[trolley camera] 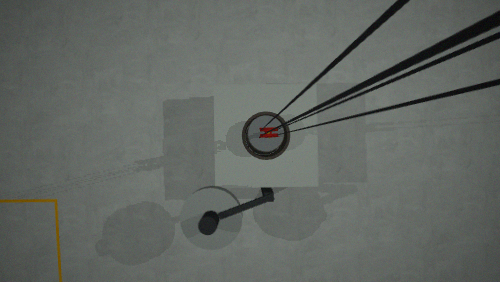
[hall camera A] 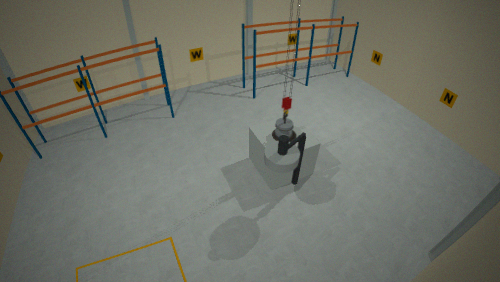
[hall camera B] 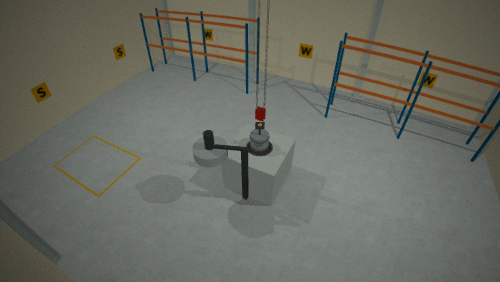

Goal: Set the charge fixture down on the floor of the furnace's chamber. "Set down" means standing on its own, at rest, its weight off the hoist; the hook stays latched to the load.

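Note:
The charge fixture point(hall camera A: 284, 125) point(hall camera B: 259, 138) point(trolley camera: 257, 142), grey stacked discs on a stem, hangs upright, partly inside the round opening in the furnace's top. Its lower end and the chamber floor are hidden. The opening's brown rim point(hall camera A: 274, 135) point(hall camera B: 249, 149) point(trolley camera: 244, 136) surrounds it, with a narrow gap in the trolley view. The furnace point(hall camera A: 257, 152) point(hall camera B: 250, 182) point(trolley camera: 300, 172) is a pale grey box. My hook point(hall camera A: 285, 114) point(hall camera B: 259, 124) point(trolley camera: 269, 132), under the red block, is latched to the fixture's stem above the rim. The ropes look straight.
The round grey lid point(hall camera A: 275, 162) point(hall camera B: 210, 156) point(trolley camera: 192, 220) hangs beside the furnace from a black swing arm point(hall camera A: 301, 155) point(hall camera B: 245, 175) point(trolley camera: 245, 207). Blue and orange racks point(hall camera A: 254, 65) point(hall camera B: 247, 60) stand along the west wall. A yellow outline point(hall camera A: 125, 253) point(hall camera B: 77, 181) point(trolley camera: 58, 240) marks the floor.

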